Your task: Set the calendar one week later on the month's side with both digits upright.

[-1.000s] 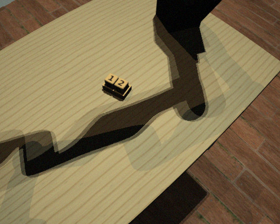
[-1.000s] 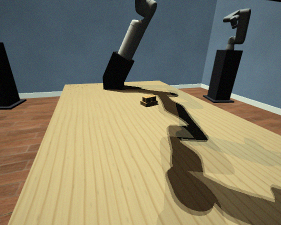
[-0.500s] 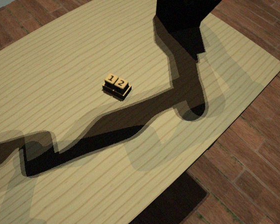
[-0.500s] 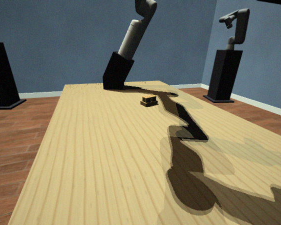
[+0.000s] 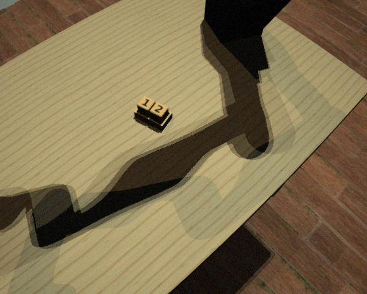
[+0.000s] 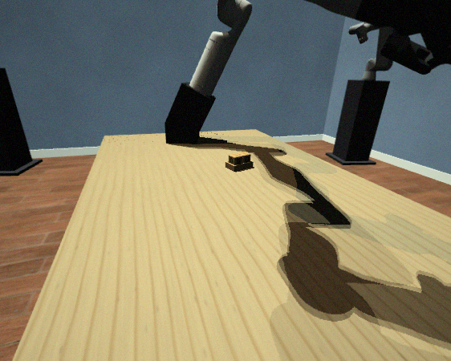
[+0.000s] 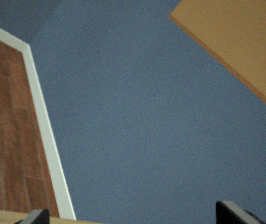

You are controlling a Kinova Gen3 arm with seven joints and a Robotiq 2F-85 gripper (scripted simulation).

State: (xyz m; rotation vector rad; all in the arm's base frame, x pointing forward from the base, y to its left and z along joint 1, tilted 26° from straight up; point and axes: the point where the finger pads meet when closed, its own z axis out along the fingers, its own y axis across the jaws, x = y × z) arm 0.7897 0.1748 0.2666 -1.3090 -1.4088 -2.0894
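My gripper is now 48 cm past the cube, 28 cm above it and 15 cm to the left of it. From my hand the other things lie so: wooden tray: 47 cm behind, 29 cm below, 17 cm to the right.
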